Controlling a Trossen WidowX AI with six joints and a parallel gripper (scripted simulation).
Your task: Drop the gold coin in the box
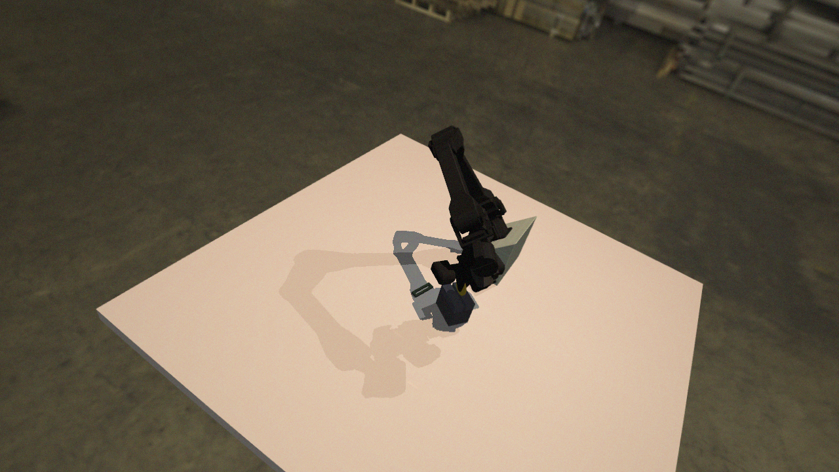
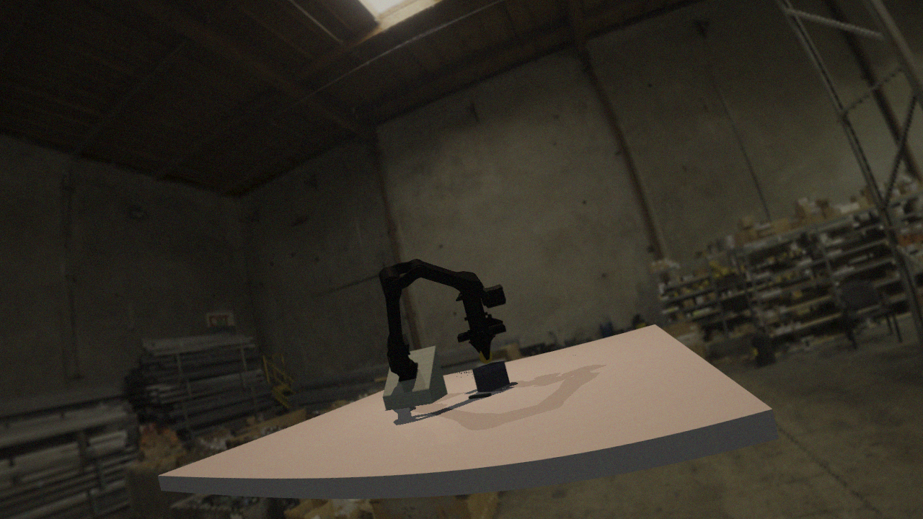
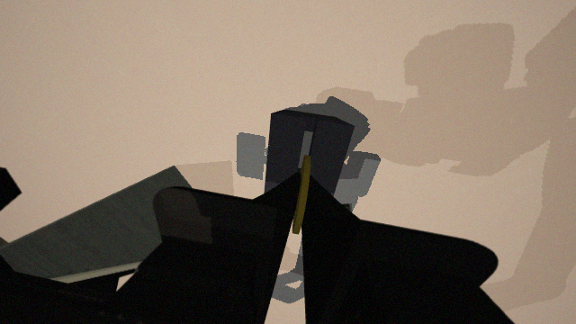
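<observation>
Right now my gripper tip is 1 cm below the gold coin.
</observation>
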